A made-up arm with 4 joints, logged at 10 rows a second.
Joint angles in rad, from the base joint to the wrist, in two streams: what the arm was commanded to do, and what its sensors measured. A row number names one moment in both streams.
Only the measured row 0 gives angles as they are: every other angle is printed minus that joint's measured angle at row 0.
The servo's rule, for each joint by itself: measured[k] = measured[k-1] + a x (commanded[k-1-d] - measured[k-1]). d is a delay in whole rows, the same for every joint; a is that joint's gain. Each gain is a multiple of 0.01, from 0.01 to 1. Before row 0 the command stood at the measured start. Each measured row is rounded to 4 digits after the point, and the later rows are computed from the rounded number. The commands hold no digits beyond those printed.
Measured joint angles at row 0:
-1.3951, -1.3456, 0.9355, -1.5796
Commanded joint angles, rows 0 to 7:
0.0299, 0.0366, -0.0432, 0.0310
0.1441, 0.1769, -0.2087, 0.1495
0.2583, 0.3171, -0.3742, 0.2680
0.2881, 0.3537, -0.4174, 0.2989
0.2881, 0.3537, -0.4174, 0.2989
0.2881, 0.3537, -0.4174, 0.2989
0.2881, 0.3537, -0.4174, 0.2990
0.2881, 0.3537, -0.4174, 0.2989
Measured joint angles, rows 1 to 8:
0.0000, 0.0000, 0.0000, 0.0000
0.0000, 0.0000, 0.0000, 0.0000
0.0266, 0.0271, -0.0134, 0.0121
0.1312, 0.1380, -0.0739, 0.0657
0.2443, 0.2705, -0.1670, 0.1446
0.2833, 0.3321, -0.2446, 0.2048
0.2876, 0.3481, -0.2982, 0.2415
0.2880, 0.3522, -0.3352, 0.2639
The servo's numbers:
d 2
a 0.89 0.74 0.31 0.39

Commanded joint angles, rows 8 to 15:
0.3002, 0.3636, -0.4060, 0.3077
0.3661, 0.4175, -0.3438, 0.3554
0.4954, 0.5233, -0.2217, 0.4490
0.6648, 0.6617, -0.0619, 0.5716
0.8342, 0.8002, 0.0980, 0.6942
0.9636, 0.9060, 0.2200, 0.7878
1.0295, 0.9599, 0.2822, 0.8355
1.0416, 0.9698, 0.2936, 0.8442
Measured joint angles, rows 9 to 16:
0.2881, 0.3533, -0.3607, 0.2776
0.2881, 0.3536, -0.3783, 0.2859
0.2989, 0.3610, -0.3869, 0.2944
0.3587, 0.4028, -0.3735, 0.3182
0.4804, 0.4920, -0.3264, 0.3692
0.6445, 0.6176, -0.2444, 0.4481
0.8133, 0.7527, -0.1383, 0.5441
0.9471, 0.8661, -0.0272, 0.6391

